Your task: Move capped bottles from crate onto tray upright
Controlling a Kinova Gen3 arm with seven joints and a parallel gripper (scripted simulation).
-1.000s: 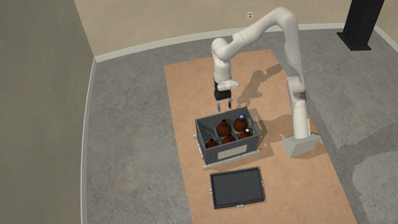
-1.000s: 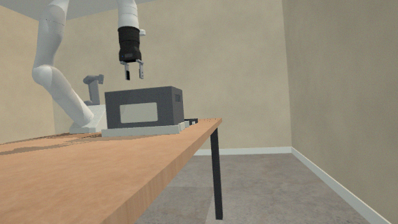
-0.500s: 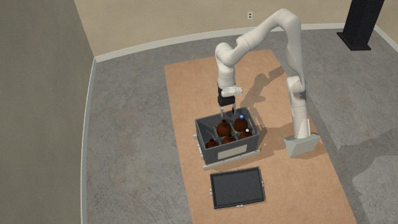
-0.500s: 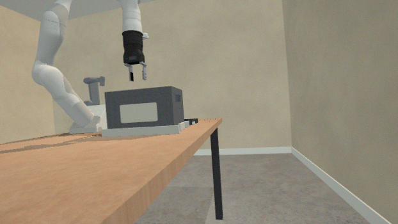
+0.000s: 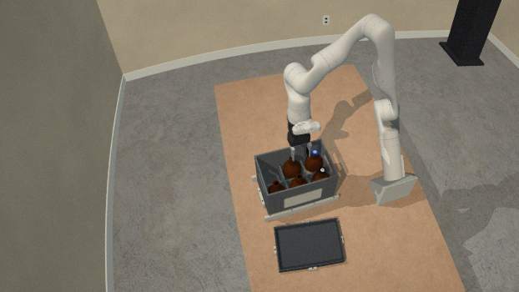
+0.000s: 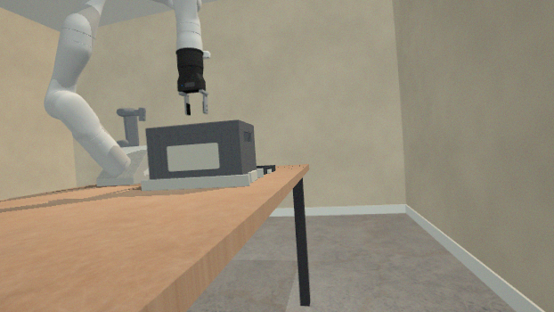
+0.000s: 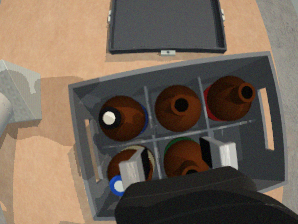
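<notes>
My hand is 2 cm short of the crate, 1 cm to the right of it and 15 cm above it. From my hand the other things lie so: dark tray 1 cm ahead, 27 cm to the left, 22 cm below.
</notes>
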